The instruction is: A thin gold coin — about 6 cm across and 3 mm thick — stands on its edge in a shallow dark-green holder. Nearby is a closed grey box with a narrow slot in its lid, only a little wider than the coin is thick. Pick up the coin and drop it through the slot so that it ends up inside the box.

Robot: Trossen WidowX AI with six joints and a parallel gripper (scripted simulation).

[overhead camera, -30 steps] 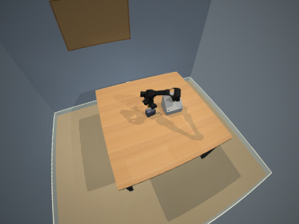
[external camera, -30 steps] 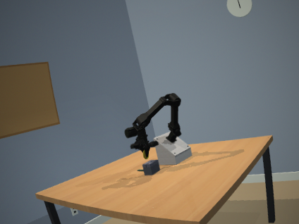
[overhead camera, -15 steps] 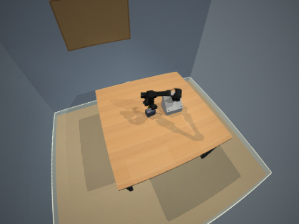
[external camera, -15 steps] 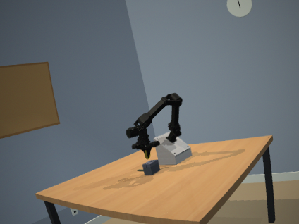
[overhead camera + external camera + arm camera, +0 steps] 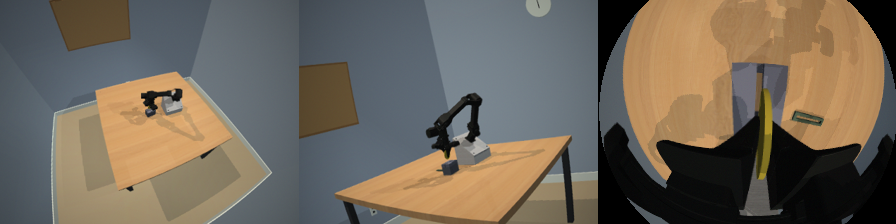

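Right now the gold coin is 2 cm above my gripper tip.
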